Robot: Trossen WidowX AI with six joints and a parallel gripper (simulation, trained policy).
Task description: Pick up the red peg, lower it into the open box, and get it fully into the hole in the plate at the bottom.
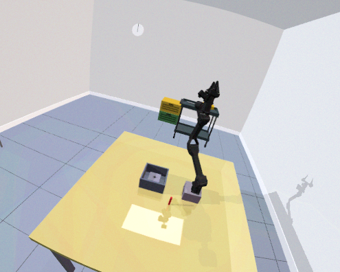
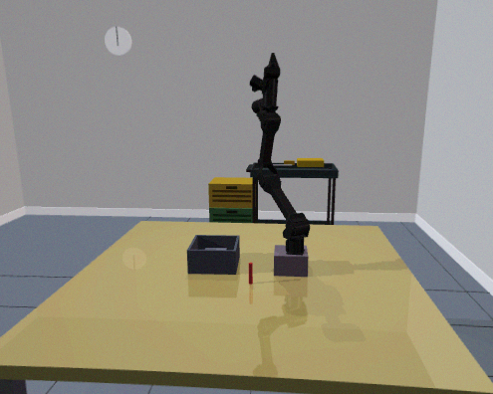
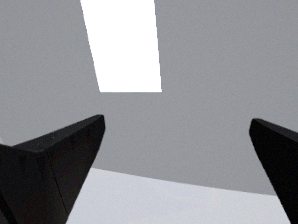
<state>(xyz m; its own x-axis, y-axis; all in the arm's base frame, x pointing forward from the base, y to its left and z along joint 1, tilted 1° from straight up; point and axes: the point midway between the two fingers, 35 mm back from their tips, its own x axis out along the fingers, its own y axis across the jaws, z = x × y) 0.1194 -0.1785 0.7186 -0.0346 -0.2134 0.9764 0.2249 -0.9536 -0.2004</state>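
The red peg is 79 cm below my gripper tip, 34 cm to the left of it and 1 cm ahead of it. From my gripper tip the other things lie so: dark box (80 cm below, 20 cm to the left, 20 cm ahead).
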